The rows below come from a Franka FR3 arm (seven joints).
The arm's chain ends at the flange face. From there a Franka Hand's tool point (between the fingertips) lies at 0.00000 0.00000 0.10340 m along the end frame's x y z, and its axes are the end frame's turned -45 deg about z.
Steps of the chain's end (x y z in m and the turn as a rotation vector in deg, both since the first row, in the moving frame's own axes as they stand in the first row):
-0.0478, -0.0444, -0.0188, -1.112, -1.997, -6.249
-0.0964, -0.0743, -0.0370, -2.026, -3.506, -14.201
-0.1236, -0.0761, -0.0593, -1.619, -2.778, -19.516
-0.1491, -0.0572, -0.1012, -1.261, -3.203, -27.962
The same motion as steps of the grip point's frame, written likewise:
-0.0064, -0.0661, -0.0189, 0.626, -2.198, -6.249
-0.0228, -0.1217, -0.0373, 1.047, -3.912, -14.201
-0.0393, -0.1417, -0.0595, 0.820, -3.109, -19.516
-0.0710, -0.1469, -0.1014, 1.373, -3.157, -27.962

